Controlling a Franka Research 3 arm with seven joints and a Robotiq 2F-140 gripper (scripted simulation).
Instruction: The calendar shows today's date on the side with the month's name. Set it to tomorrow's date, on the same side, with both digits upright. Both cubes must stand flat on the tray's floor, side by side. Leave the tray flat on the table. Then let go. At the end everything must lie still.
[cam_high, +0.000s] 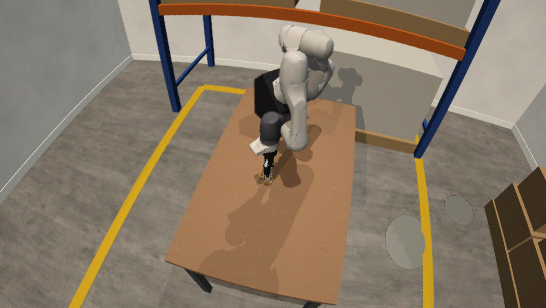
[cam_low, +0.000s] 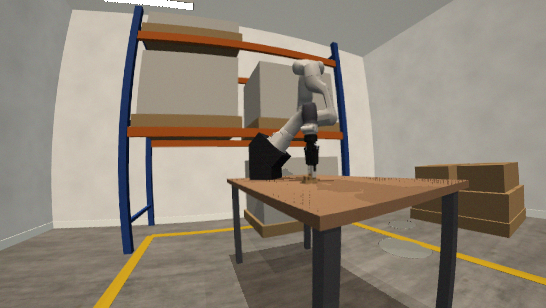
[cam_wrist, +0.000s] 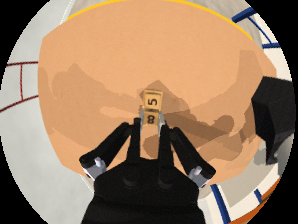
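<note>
Right now the wooden tray is 50 mm below my hand, 20 mm to the right of it and 10 mm ahead of it.
</note>
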